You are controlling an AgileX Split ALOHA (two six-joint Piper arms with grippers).
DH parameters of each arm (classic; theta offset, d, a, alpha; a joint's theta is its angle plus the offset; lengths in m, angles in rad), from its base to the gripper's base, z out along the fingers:
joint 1: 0 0.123 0 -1.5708
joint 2: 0.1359 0 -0.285 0
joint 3: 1.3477 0 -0.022 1.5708
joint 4: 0 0.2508 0 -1.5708
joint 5: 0 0 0.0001 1.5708
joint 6: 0 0.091 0 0
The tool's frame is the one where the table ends.
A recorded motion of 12 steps. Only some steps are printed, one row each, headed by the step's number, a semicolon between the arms.
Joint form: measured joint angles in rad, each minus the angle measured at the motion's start. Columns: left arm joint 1, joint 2, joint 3, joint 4, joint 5, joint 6; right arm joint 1, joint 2, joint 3, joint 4, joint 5, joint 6.
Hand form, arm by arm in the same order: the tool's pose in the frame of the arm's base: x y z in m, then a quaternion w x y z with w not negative. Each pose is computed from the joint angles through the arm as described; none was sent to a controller.
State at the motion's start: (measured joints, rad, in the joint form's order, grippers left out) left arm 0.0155 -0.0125 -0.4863 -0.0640 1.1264 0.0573; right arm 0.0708 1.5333 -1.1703 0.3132 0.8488 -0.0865
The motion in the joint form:
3: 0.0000 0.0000 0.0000 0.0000 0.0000 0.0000; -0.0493 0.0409 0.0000 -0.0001 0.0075 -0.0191
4: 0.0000 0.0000 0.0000 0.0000 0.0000 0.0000; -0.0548 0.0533 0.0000 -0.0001 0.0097 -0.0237
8: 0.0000 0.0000 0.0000 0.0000 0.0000 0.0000; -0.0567 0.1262 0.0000 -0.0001 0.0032 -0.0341
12: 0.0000 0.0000 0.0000 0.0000 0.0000 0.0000; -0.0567 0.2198 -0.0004 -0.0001 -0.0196 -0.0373
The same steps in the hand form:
3: -0.0081 -0.0054 0.2683 0.49329 0.02044 0.86951 -0.01398; 0.3204 0.0281 0.2673 0.20070 0.01522 0.97123 0.12731
4: -0.0081 -0.0054 0.2683 0.49329 0.02044 0.86951 -0.01398; 0.3222 0.0264 0.2632 0.19426 0.01626 0.97266 0.12624
8: -0.0081 -0.0054 0.2683 0.49329 0.02044 0.86951 -0.01398; 0.3321 0.0258 0.2395 0.16261 0.01704 0.97877 0.12358
12: -0.0081 -0.0054 0.2683 0.49329 0.02044 0.86951 -0.01398; 0.3436 0.0255 0.2085 0.12816 0.02263 0.98418 0.12019

